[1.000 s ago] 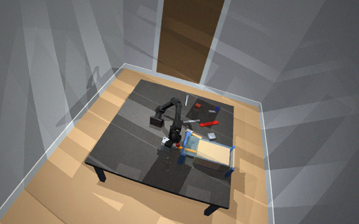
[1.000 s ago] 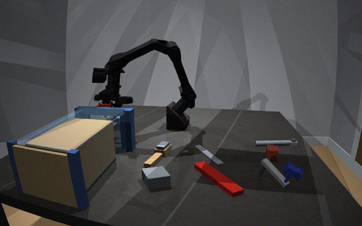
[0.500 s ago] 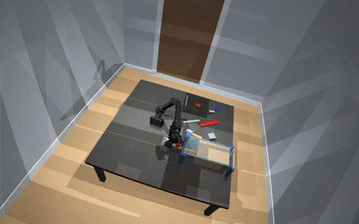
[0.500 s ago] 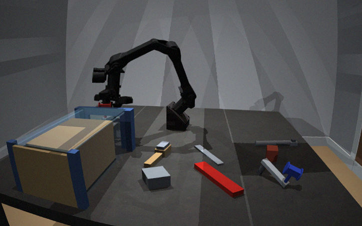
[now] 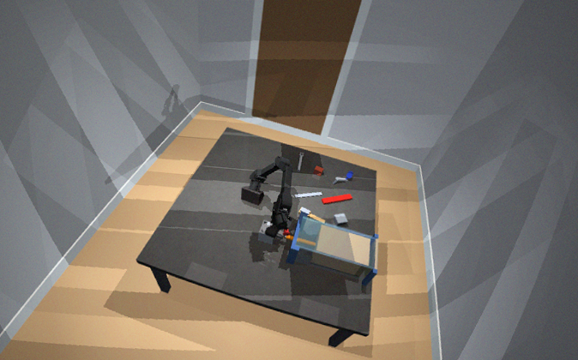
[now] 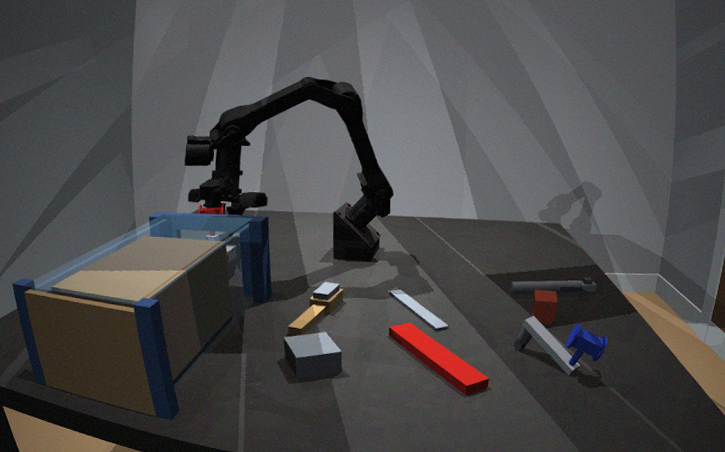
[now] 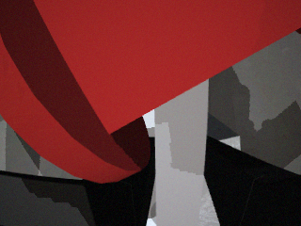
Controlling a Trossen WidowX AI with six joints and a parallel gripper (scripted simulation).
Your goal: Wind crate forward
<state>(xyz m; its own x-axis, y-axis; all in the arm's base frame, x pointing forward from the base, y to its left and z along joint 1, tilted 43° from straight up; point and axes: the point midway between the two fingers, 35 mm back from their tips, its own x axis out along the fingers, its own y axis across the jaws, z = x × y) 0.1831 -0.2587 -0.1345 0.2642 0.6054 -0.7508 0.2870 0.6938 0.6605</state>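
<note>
Right now my gripper tip is 5 cm below the red spool-shaped grip, 5 cm short of it and 1 cm to the left of it. The rest, counted from my gripper tip: grey winch (6 cm below, 6 cm behind, 1 cm to the left); then clear-panelled cubby (36 cm ahead, 3 cm to the right, 3 cm above); then wooden-handled tool (23 cm to the left, 21 cm ahead, 7 cm below).
</note>
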